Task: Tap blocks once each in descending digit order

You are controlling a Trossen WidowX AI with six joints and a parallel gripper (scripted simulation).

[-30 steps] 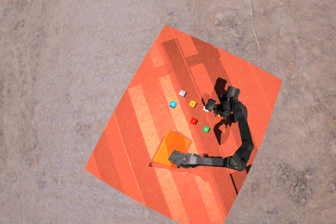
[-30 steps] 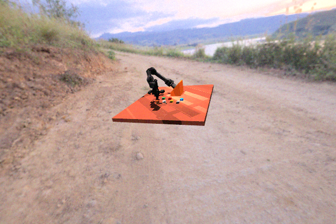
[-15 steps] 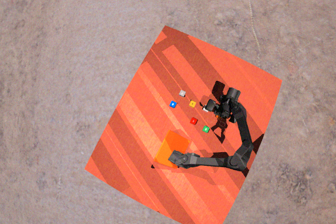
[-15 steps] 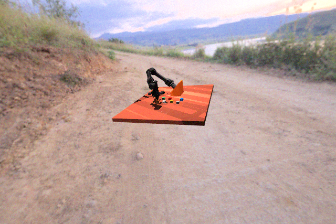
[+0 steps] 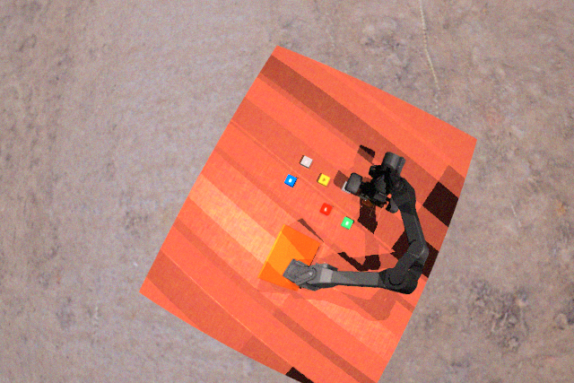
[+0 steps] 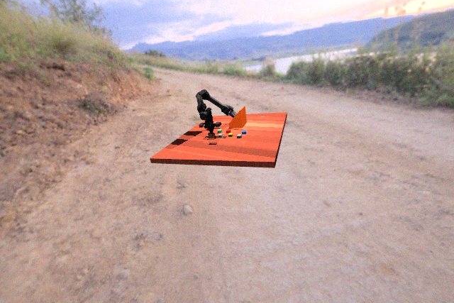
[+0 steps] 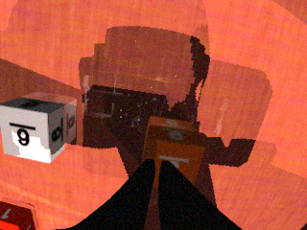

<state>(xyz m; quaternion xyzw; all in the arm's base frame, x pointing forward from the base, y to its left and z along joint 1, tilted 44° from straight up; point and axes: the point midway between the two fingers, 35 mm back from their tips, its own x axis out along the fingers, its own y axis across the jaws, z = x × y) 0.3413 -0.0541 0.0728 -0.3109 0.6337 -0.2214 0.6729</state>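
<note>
Right now my gripper tip is 10 mm to the left of the orange block and 10 mm above it. From my gripper tip the other things lie so: green block 110 mm behind, 20 mm to the left, 10 mm below; white block 80 mm to the left, 10 mm below; red block 110 mm behind, 100 mm to the left, 10 mm below.
</note>
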